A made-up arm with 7 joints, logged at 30 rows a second.
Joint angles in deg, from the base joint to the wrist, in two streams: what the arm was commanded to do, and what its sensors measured. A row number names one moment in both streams.
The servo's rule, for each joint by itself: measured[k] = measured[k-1] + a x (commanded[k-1-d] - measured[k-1]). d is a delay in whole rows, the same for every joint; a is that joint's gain. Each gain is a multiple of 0.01, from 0.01 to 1. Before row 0 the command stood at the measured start. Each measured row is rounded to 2 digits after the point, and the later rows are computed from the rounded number. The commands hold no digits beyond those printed.
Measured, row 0: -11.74 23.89 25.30 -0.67 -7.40 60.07 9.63
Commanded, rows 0 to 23: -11.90 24.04 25.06 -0.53 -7.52 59.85 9.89; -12.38 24.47 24.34 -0.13 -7.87 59.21 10.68; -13.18 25.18 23.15 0.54 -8.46 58.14 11.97; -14.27 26.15 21.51 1.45 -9.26 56.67 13.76; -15.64 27.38 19.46 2.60 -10.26 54.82 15.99; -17.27 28.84 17.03 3.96 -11.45 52.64 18.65; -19.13 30.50 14.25 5.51 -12.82 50.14 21.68; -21.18 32.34 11.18 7.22 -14.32 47.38 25.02; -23.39 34.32 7.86 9.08 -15.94 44.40 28.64; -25.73 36.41 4.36 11.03 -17.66 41.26 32.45; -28.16 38.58 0.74 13.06 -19.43 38.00 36.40; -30.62 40.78 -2.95 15.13 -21.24 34.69 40.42; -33.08 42.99 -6.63 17.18 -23.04 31.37 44.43; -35.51 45.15 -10.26 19.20 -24.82 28.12 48.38; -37.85 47.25 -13.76 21.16 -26.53 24.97 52.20; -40.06 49.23 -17.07 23.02 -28.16 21.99 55.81; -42.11 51.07 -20.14 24.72 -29.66 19.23 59.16; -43.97 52.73 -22.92 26.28 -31.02 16.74 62.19; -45.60 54.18 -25.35 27.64 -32.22 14.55 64.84; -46.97 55.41 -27.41 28.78 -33.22 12.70 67.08; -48.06 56.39 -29.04 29.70 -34.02 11.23 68.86; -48.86 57.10 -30.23 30.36 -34.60 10.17 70.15; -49.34 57.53 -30.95 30.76 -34.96 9.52 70.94; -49.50 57.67 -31.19 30.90 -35.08 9.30 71.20
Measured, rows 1 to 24: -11.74 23.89 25.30 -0.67 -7.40 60.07 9.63; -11.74 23.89 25.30 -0.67 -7.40 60.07 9.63; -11.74 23.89 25.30 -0.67 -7.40 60.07 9.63; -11.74 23.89 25.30 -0.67 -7.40 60.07 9.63; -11.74 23.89 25.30 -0.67 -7.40 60.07 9.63; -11.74 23.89 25.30 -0.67 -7.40 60.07 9.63; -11.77 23.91 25.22 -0.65 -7.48 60.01 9.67; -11.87 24.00 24.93 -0.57 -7.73 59.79 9.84; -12.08 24.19 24.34 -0.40 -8.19 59.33 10.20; -12.43 24.50 23.41 -0.12 -8.86 58.59 10.81; -12.94 24.96 22.11 0.29 -9.74 57.53 11.69; -13.63 25.58 20.43 0.84 -10.82 56.16 12.87; -14.51 26.37 18.39 1.54 -12.08 54.47 14.37; -15.58 27.33 16.01 2.39 -13.49 52.48 16.18; -16.83 28.45 13.32 3.39 -15.03 50.22 18.30; -18.25 29.72 10.36 4.54 -16.69 47.71 20.71; -19.84 31.14 7.19 5.82 -18.42 44.99 23.38; -21.56 32.68 3.84 7.22 -20.20 42.11 26.28; -23.40 34.33 0.38 8.71 -21.99 39.10 29.37; -25.34 36.06 -3.13 10.28 -23.77 36.03 32.60; -27.34 37.85 -6.64 11.91 -25.51 32.93 35.93; -29.38 39.67 -10.08 13.58 -27.18 29.87 39.31; -31.42 41.49 -13.40 15.25 -28.74 26.89 42.68; -33.43 43.29 -16.54 16.90 -30.18 24.05 46.00
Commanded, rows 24 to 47: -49.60 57.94 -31.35 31.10 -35.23 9.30 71.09; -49.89 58.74 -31.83 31.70 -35.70 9.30 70.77; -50.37 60.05 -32.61 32.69 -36.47 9.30 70.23; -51.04 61.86 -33.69 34.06 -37.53 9.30 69.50; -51.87 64.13 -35.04 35.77 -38.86 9.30 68.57; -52.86 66.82 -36.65 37.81 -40.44 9.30 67.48; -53.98 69.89 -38.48 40.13 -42.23 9.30 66.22; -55.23 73.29 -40.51 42.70 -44.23 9.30 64.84; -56.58 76.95 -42.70 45.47 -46.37 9.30 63.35; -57.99 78.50 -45.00 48.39 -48.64 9.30 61.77; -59.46 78.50 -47.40 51.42 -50.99 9.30 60.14; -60.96 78.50 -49.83 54.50 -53.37 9.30 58.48; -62.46 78.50 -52.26 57.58 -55.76 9.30 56.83; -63.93 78.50 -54.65 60.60 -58.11 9.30 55.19; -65.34 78.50 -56.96 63.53 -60.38 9.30 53.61; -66.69 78.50 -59.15 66.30 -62.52 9.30 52.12; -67.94 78.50 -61.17 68.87 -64.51 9.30 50.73; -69.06 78.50 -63.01 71.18 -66.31 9.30 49.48; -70.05 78.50 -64.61 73.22 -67.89 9.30 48.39; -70.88 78.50 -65.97 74.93 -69.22 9.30 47.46; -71.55 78.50 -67.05 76.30 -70.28 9.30 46.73; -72.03 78.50 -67.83 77.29 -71.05 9.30 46.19; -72.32 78.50 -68.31 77.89 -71.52 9.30 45.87; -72.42 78.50 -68.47 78.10 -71.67 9.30 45.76
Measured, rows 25 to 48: -35.38 45.03 -19.45 18.51 -31.47 21.39 49.20; -37.23 46.69 -22.08 20.05 -32.57 18.96 52.24; -38.96 48.24 -24.38 21.50 -33.48 16.80 55.07; -40.54 49.66 -26.31 22.83 -34.19 14.94 57.63; -41.95 50.92 -27.84 24.02 -34.68 13.42 59.89; -43.16 52.00 -28.95 25.05 -34.93 12.27 61.81; -44.19 52.95 -29.74 25.96 -35.12 11.44 63.39; -45.10 53.88 -30.43 26.82 -35.49 10.84 64.64; -45.94 54.87 -31.15 27.70 -36.11 10.41 65.59; -46.76 55.99 -31.99 28.65 -37.00 10.10 66.25; -47.58 57.29 -33.00 29.72 -38.17 9.88 66.64; -48.42 58.81 -34.20 30.93 -39.60 9.72 66.78; -49.31 60.58 -35.61 32.31 -41.26 9.60 66.68; -50.26 62.61 -37.23 33.87 -43.13 9.52 66.37; -51.27 64.90 -39.04 35.61 -45.17 9.46 65.86; -52.35 67.08 -41.01 37.53 -47.36 9.42 65.16; -53.49 68.91 -43.12 39.61 -49.65 9.39 64.31; -54.69 70.44 -45.33 41.84 -51.99 9.36 63.32; -55.93 71.73 -47.62 44.20 -54.37 9.34 62.22; -57.21 72.81 -49.94 46.66 -56.73 9.33 61.02; -58.51 73.72 -52.26 49.19 -59.03 9.32 59.76; -59.82 74.48 -54.53 51.76 -61.23 9.31 58.46; -61.12 75.12 -56.72 54.33 -63.30 9.31 57.15; -62.39 75.66 -58.80 56.86 -65.20 9.31 55.85
